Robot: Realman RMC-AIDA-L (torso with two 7-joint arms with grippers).
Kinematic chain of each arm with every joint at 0, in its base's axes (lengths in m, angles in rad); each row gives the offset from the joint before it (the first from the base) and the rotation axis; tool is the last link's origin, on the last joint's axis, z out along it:
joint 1: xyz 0 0 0.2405 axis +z
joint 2: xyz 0 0 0 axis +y
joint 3: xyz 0 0 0.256 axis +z
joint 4: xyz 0 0 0 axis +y
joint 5: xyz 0 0 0.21 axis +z
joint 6: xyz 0 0 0 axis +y
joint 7: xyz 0 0 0.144 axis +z
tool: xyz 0 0 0
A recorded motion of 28 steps. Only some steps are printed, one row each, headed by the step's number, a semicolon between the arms.
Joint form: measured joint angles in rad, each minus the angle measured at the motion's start. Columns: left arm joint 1, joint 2, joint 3, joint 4, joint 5, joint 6, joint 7; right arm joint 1, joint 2, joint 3, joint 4, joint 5, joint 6, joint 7.
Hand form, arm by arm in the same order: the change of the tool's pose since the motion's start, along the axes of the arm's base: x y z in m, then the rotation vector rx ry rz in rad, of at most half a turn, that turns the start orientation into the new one. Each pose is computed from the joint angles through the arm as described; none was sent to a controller.
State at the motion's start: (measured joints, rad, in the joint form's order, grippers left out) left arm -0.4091 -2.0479 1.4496 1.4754 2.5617 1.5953 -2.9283; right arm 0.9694 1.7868 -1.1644 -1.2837 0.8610 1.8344 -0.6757
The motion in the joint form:
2: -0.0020 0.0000 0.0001 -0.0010 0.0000 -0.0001 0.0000; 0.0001 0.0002 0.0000 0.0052 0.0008 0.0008 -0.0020
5: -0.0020 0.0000 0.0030 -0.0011 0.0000 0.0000 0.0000; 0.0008 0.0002 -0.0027 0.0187 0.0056 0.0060 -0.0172
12: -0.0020 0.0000 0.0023 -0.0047 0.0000 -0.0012 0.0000; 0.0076 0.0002 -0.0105 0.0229 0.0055 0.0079 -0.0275
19: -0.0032 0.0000 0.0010 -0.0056 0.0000 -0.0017 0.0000; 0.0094 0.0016 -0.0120 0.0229 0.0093 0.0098 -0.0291
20: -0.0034 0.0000 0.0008 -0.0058 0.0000 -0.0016 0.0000; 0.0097 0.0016 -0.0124 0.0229 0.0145 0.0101 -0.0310
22: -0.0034 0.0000 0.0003 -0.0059 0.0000 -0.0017 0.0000; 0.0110 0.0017 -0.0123 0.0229 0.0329 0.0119 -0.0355
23: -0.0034 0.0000 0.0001 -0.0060 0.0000 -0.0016 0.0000; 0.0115 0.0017 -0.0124 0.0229 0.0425 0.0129 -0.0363
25: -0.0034 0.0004 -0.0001 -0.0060 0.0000 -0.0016 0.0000; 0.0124 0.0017 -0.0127 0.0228 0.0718 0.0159 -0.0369
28: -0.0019 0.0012 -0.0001 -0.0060 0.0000 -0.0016 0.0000; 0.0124 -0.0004 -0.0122 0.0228 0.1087 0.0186 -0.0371
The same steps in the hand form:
2: 0.0004 0.0004 -0.0001 -0.0005 0.0001 -0.0012; 0.0008 0.0000 -0.0005 -0.0041 0.0003 -0.0027
5: 0.0006 0.0001 -0.0007 -0.0030 0.0011 -0.0024; 0.0027 -0.0006 -0.0024 -0.0225 -0.0025 0.0004
12: -0.0002 0.0001 -0.0009 -0.0030 0.0009 0.0005; 0.0009 -0.0007 -0.0040 -0.0331 -0.0116 0.0140
19: 0.0000 0.0005 -0.0008 -0.0020 0.0004 0.0005; -0.0002 -0.0012 -0.0050 -0.0390 -0.0101 0.0181
20: 0.0000 0.0005 -0.0007 -0.0020 0.0004 0.0006; -0.0009 -0.0016 -0.0053 -0.0427 -0.0068 0.0218
22: -0.0001 0.0006 -0.0007 -0.0015 0.0002 0.0008; -0.0034 -0.0028 -0.0061 -0.0549 0.0064 0.0325
23: -0.0001 0.0006 -0.0006 -0.0015 0.0001 0.0011; -0.0047 -0.0035 -0.0065 -0.0609 0.0135 0.0364
25: -0.0002 0.0006 -0.0005 -0.0012 0.0004 0.0012; -0.0083 -0.0056 -0.0078 -0.0786 0.0353 0.0462
28: -0.0008 0.0004 -0.0002 -0.0009 0.0012 0.0027; -0.0123 -0.0081 -0.0083 -0.0977 0.0629 0.0571

